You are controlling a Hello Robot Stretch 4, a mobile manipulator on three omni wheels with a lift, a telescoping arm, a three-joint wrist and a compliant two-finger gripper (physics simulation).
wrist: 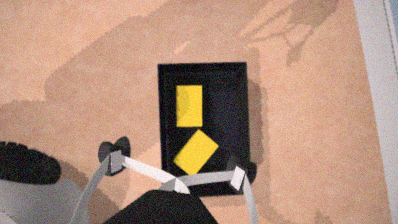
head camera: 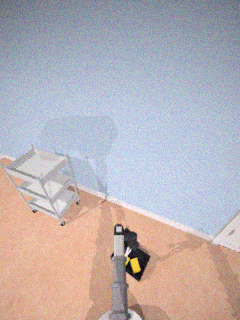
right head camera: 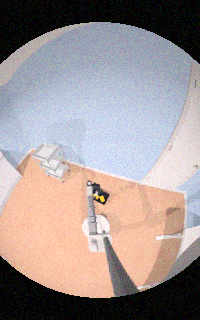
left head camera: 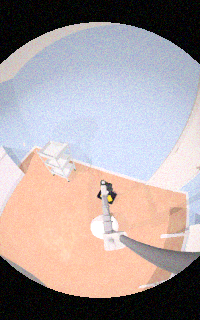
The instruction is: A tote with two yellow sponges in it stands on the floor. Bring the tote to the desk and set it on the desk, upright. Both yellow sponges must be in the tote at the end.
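Places are measured from the robot's base along level axes (x back, y right, z up), in centimetres.
Pixels of known places: gripper, fingertip midpoint: (wrist: 179, 157) (head camera: 130, 253) (right head camera: 97, 193) (left head camera: 107, 193).
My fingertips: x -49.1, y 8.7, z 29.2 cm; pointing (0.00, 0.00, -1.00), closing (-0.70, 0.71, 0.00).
Note:
Ahead of a thing's pixels: the offset from my fingertips to its middle. "spot": to the spot under its first point.
The black tote @[dx -4.7, dy +1.8, dz -26.9 cm] (head camera: 144, 258) (wrist: 227, 110) stands upright on the floor. In the wrist view one yellow sponge @[dx -5.2, dy -4.6, dz -29.4 cm] (wrist: 189, 106) lies along the tote's left side, and the other yellow sponge @[dx +0.5, dy +5.8, dz -29.4 cm] (wrist: 196, 152) lies turned below it, both inside. My gripper (wrist: 179, 157) is open, its fingertips wide apart with nothing held. It is above the tote's lower end: the right fingertip overlaps the tote's lower right part, the left one appears over floor outside the left wall. In the head camera view the arm and gripper partly hide the tote. I cannot make out the desk for certain.
A white three-shelf cart @[spot: dx -66.8, dy -82.6, dz +34.3 cm] (head camera: 42, 164) (left head camera: 55, 149) (right head camera: 47, 151) stands at the left near the blue wall (head camera: 140, 100). A white cabinet-like piece @[spot: dx -14.0, dy +91.5, dz -3.4 cm] (head camera: 231, 233) stands at the right edge. My robot's black wheel (wrist: 27, 164) shows at the wrist view's left.

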